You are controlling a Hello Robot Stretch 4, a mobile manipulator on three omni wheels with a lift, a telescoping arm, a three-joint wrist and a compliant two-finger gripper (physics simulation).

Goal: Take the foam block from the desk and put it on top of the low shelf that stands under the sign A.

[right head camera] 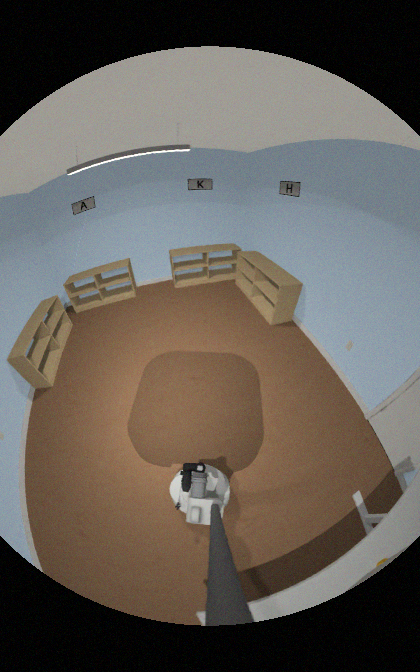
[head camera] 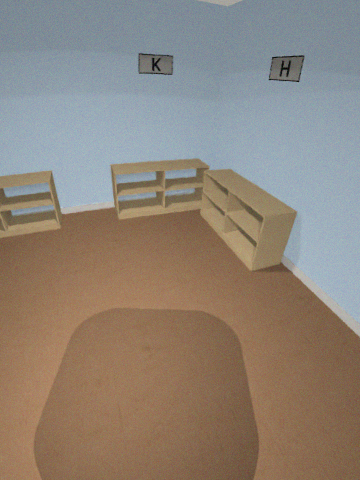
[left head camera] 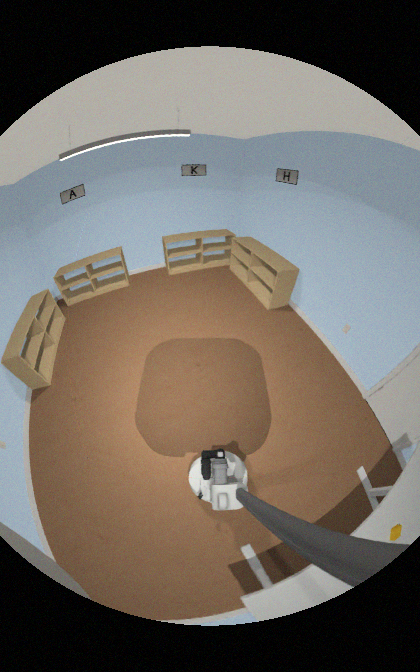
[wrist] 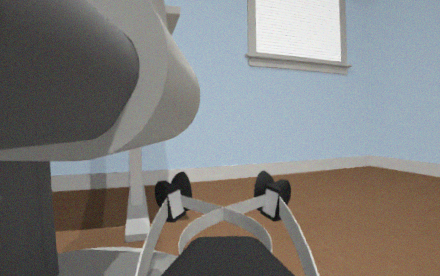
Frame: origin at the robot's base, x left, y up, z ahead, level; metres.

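Where they show: gripper, fingertip midpoint: (wrist: 222,187).
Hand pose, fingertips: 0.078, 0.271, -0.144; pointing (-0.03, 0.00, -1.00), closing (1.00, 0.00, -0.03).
Each offset is from my fingertips to the top centre of the thing, as dx, dy, dz. "spot": to the spot under its first point. Level surfaces: height alone.
The yellow foam block (left head camera: 395,532) (right head camera: 382,562) lies on the white desk (left head camera: 407,510) (right head camera: 320,587) at the lower right; in the right head view only a sliver of it shows. Sign A (left head camera: 72,194) (right head camera: 83,205) hangs on the blue wall at the left. Below it stands a low wooden shelf @(dy +0.311) (head camera: 30,178) (left head camera: 90,262) (right head camera: 96,272) with open compartments; no object shows on its top. My gripper (wrist: 222,187) is open, with a gap between its fingertips and no object there. It is over the floor beside my base, apart from the block.
Other low shelves stand under sign K (head camera: 156,64) (left head camera: 194,170) (right head camera: 200,184), under sign H (head camera: 286,68) (left head camera: 287,176) (right head camera: 290,188) and at the far left. White desk legs @(spot: -0.382, -0.252, -0.812) (wrist: 136,200) stand near my base (left head camera: 197,480) (right head camera: 177,487). A window @(spot: +0.542, +0.776, -1.690) (wrist: 299,27) is in the wall.
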